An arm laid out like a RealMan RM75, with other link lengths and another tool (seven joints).
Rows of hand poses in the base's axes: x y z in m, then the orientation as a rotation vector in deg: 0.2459 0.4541 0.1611 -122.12 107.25 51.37; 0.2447 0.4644 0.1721 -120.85 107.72 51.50; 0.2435 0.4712 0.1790 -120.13 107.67 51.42; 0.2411 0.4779 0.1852 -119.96 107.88 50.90; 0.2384 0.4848 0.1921 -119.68 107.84 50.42; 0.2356 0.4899 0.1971 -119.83 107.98 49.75; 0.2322 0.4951 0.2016 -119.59 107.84 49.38; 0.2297 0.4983 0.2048 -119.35 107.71 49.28; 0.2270 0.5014 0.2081 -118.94 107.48 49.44; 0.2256 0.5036 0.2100 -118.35 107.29 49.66; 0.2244 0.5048 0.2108 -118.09 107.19 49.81; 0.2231 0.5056 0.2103 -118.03 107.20 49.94; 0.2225 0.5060 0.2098 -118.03 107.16 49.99; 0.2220 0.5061 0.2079 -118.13 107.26 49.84; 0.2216 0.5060 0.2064 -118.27 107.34 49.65; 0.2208 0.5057 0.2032 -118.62 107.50 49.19
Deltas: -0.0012 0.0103 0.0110 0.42 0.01 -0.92; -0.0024 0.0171 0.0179 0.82 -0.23 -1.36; -0.0048 0.0238 0.0241 0.66 -0.51 -1.61; -0.0075 0.0307 0.0310 0.73 -0.91 -1.84; -0.0103 0.0358 0.0360 0.41 -1.26 -1.88; -0.0137 0.0410 0.0405 0.54 -1.61 -2.05; -0.0162 0.0442 0.0437 0.73 -1.79 -2.17; -0.0189 0.0473 0.0470 1.13 -1.87 -2.34; -0.0203 0.0495 0.0489 1.62 -1.94 -2.63; -0.0215 0.0507 0.0497 1.85 -1.94 -2.74; -0.0228 0.0515 0.0492 1.91 -1.86 -2.76; -0.0234 0.0519 0.0487 1.95 -1.85 -2.74; -0.0239 0.0520 0.0468 1.80 -1.88 -2.73; -0.0243 0.0519 0.0453 1.63 -1.94 -2.69; -0.0251 0.0516 0.0421 1.23 -2.10 -2.59
